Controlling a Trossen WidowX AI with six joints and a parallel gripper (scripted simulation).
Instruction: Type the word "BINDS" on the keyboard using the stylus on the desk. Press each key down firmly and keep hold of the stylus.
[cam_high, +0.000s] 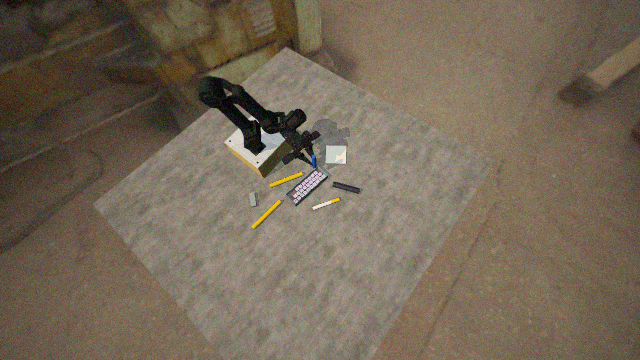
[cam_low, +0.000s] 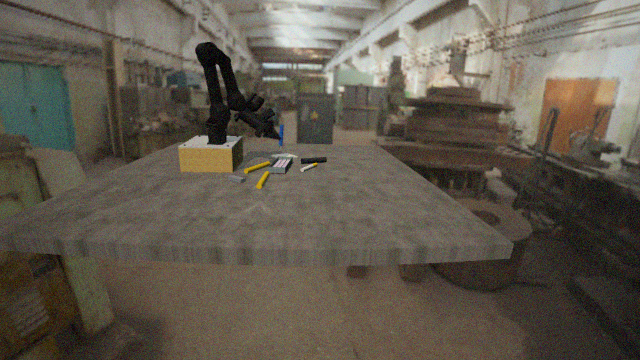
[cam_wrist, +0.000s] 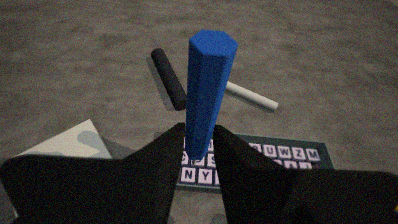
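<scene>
My gripper tip is now 130 mm short of the white-and-yellow stick, 70 mm to the left of it and 110 mm above it. The rest, counted from my gripper tip: blue stylus (20 mm below); black rod (150 mm ahead, 40 mm to the left, 100 mm below); white sheet (140 mm to the left, 110 mm below).
</scene>
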